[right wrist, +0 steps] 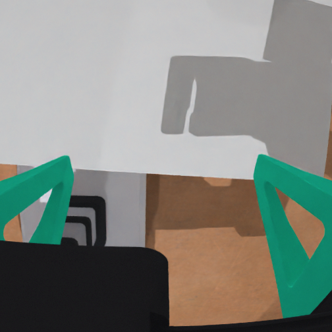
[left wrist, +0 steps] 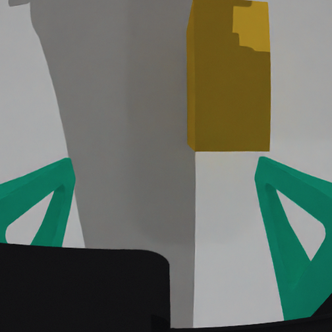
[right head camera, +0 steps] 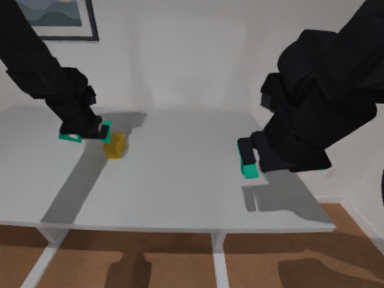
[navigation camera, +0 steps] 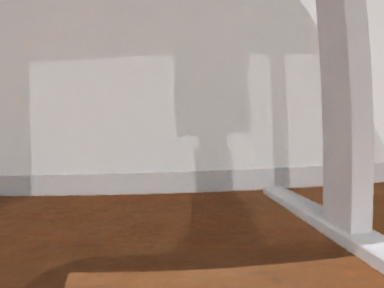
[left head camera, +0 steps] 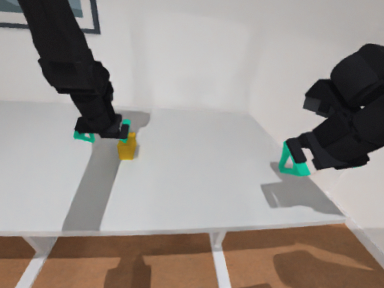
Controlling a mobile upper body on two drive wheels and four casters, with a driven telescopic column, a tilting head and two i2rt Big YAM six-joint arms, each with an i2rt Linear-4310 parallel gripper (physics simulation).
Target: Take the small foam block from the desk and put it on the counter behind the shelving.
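Places are measured from the left arm's base along level axes (x left, y back, z up), in millimetres.
Pixels of known places: left gripper, fingertip midpoint: (right head camera: 95, 141) (left head camera: 109, 141); right gripper, fingertip midpoint: (right head camera: 264, 168) (left head camera: 298, 166).
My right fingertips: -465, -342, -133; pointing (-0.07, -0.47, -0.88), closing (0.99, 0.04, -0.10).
Behind a point stands the place of what it marks, as x, y, z.
The small yellow foam block (left head camera: 127, 149) @[-50, -585, -262] (right head camera: 115, 146) @[-60, -586, -251] (left wrist: 231, 85) stands on the white desk (left head camera: 190, 180) @[-257, -477, -307] (right head camera: 175, 190) @[-277, -435, -307] (right wrist: 65, 90). My left gripper (left head camera: 103, 136) @[0, -579, -225] (right head camera: 87, 137) (left wrist: 164, 167) is open and empty above the desk; the block lies beyond its fingertips, toward the right finger in the left wrist view. My right gripper (left head camera: 296, 167) @[-465, -342, -133] (right wrist: 163, 165) is open and empty above the desk's right front part; in the right head camera it is partly hidden by its own arm. The counter and the shelving do not show in these views.
A framed picture (left head camera: 96, 17) @[154, -1121, 126] (right head camera: 93, 20) @[153, -1122, 146] hangs on the wall behind the desk. A side wall runs along the desk's right end. A desk leg (navigation camera: 345, 115) @[-558, -660, -994] stands on the brown floor (navigation camera: 125, 230) @[-84, -794, -1257]. The grey robot base (right wrist: 127, 220) shows below the desk edge in the right wrist view.
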